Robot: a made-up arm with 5 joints.
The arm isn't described. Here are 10 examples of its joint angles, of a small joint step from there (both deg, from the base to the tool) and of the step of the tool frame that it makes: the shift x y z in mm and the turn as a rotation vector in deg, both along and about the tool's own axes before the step.
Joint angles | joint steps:
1: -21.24 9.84 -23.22 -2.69 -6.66 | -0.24 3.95 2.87 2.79 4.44
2: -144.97 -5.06 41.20 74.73 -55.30 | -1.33 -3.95 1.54 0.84 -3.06
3: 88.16 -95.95 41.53 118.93 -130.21 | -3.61 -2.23 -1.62 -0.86 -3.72
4: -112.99 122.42 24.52 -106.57 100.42 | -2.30 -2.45 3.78 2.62 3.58
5: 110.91 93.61 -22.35 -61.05 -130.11 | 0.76 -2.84 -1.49 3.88 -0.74
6: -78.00 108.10 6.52 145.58 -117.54 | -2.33 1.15 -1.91 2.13 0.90
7: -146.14 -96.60 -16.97 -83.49 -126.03 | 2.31 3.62 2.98 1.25 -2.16
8: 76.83 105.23 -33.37 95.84 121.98 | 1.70 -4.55 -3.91 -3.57 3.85
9: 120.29 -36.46 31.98 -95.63 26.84 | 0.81 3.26 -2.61 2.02 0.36
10: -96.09 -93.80 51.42 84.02 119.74 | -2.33 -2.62 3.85 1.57 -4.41
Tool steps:
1: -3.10 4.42 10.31 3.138 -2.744 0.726
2: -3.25 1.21 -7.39 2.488 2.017 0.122
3: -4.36 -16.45 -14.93 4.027 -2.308 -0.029
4: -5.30 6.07 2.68 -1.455 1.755 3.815
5: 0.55 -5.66 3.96 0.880 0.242 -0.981
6: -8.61 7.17 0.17 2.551 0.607 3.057
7: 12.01 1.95 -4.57 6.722 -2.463 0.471
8: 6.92 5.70 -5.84 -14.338 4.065 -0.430
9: 0.52 3.20 3.90 2.312 -0.913 2.899
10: -4.36 -21.44 8.68 8.213 -3.899 -0.940
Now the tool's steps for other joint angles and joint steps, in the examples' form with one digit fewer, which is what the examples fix.
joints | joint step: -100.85 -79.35 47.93 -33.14 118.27 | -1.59 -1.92 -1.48 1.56 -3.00
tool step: -3.5 -5.8 -8.4 4.30 -1.95 -0.68
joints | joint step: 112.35 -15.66 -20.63 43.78 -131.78 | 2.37 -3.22 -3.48 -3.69 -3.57
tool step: 9.4 13.0 21.7 -5.89 -2.41 0.53
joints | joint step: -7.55 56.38 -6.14 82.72 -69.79 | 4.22 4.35 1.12 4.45 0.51
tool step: 23.2 14.4 -5.5 5.94 3.32 2.20
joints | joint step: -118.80 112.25 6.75 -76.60 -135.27 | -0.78 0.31 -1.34 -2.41 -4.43
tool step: -4.4 -4.3 -3.4 2.42 0.51 -0.90
